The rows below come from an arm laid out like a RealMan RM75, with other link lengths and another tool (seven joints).
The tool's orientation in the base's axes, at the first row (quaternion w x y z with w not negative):
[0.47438 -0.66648 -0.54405 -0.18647]
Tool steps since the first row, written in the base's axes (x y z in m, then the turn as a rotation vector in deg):
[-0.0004 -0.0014 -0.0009 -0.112 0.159 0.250]
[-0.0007 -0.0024 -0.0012 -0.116 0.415 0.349]
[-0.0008 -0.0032 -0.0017 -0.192 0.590 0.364]
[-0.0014 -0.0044 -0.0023 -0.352 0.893 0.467]
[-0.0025 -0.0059 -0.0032 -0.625 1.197 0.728]
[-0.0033 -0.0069 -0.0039 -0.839 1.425 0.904]
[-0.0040 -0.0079 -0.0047 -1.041 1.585 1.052]
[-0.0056 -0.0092 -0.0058 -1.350 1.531 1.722]
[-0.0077 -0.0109 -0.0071 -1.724 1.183 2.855]
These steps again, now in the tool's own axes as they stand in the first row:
[-0.0016 0.0000 -0.0006 0.240 -0.202 0.043]
[-0.0025 -0.0002 -0.0012 0.455 -0.237 0.210]
[-0.0033 -0.0001 -0.0016 0.537 -0.305 0.369]
[-0.0046 -0.0005 -0.0022 0.728 -0.481 0.616]
[-0.0065 -0.0011 -0.0027 1.001 -0.826 0.817]
[-0.0079 -0.0016 -0.0030 1.189 -1.085 0.980]
[-0.0093 -0.0019 -0.0033 1.321 -1.324 1.097]
[-0.0114 -0.0029 -0.0034 1.699 -1.893 0.813]
[-0.0140 -0.0044 -0.0036 2.248 -2.732 0.078]

